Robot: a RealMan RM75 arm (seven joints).
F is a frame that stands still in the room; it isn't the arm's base.
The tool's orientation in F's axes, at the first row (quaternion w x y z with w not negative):
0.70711, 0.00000, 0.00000, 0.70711
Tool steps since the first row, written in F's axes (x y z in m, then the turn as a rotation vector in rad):
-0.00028, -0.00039, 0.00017, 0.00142, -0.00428, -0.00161
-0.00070, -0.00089, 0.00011, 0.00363, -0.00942, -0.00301
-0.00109, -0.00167, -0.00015, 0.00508, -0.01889, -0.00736
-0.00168, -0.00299, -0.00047, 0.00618, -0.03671, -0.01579
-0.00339, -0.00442, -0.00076, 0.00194, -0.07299, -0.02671
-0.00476, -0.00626, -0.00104, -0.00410, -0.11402, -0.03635
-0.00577, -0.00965, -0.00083, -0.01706, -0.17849, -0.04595
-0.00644, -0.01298, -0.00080, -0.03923, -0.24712, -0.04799
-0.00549, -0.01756, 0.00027, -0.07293, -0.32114, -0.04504
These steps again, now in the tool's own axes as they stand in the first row. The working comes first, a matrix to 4 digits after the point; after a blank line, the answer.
The tool's axes in the first row as the columns of a matrix, in F's axes (used below as rounded here):
0.0000, -1.0000, 0.0000
1.0000, 0.0000, 0.0000
0.0000, 0.0000, 1.0000

-0.00039, 0.00028, 0.00017, -0.00428, -0.00142, -0.00161
-0.00089, 0.00070, 0.00011, -0.00942, -0.00363, -0.00301
-0.00167, 0.00109, -0.00015, -0.01889, -0.00508, -0.00736
-0.00299, 0.00168, -0.00047, -0.03671, -0.00618, -0.01579
-0.00442, 0.00339, -0.00076, -0.07299, -0.00194, -0.02671
-0.00626, 0.00476, -0.00104, -0.11402, 0.00410, -0.03635
-0.00965, 0.00577, -0.00083, -0.17849, 0.01706, -0.04595
-0.01298, 0.00644, -0.00080, -0.24712, 0.03923, -0.04799
-0.01756, 0.00549, 0.00027, -0.32114, 0.07293, -0.04504

